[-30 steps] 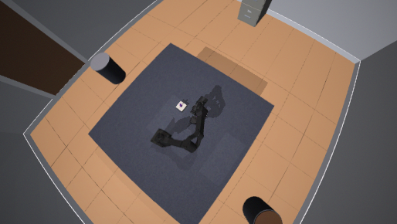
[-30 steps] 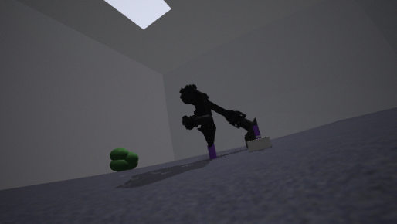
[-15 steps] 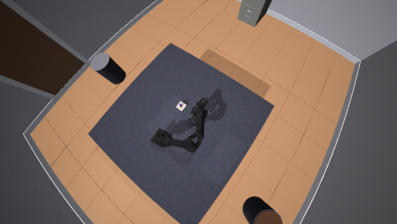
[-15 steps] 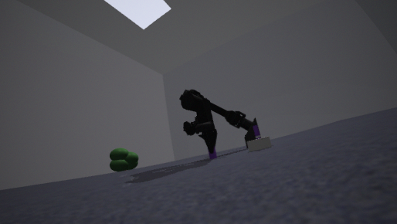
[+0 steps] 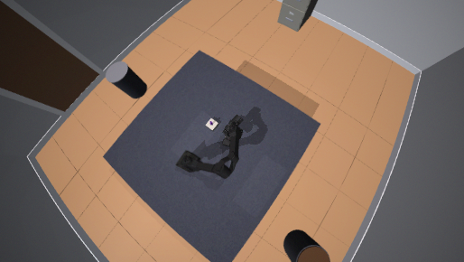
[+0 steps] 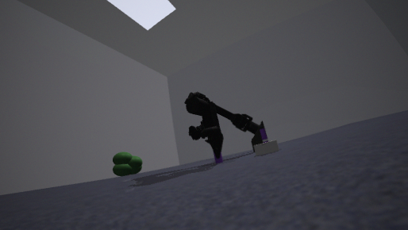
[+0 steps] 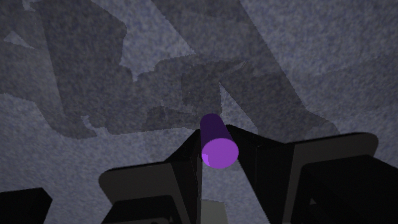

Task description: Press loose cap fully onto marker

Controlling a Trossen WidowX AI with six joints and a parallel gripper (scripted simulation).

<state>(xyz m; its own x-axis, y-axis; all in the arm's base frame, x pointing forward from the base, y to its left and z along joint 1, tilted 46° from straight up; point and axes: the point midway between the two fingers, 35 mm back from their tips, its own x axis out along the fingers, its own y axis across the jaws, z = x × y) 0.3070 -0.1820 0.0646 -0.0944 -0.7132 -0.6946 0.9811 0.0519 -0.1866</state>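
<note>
The holder block lies 1 cm ahead of my gripper tip and 17 cm to the left of it. Round my gripper tip: purple marker cap: 1 cm above.
</note>
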